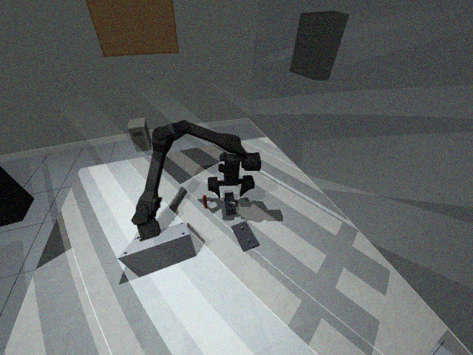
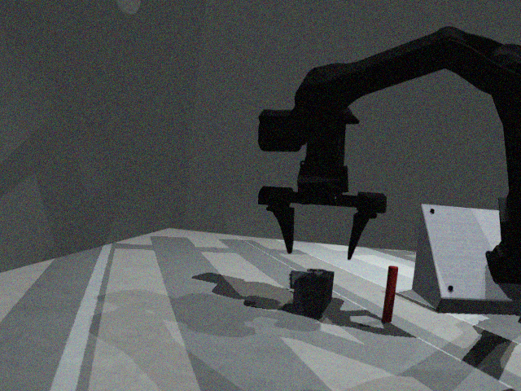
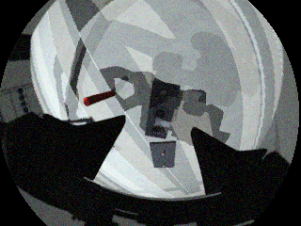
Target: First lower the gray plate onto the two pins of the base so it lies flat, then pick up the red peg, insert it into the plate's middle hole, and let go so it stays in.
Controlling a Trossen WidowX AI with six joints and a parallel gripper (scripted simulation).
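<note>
My gripper tip is now 4 cm above the gray plate. From my gripper tip the other things lie so: red peg 10 cm behind, 4 cm to the left, 4 cm below; then base 16 cm to the right, 7 cm below.
</note>
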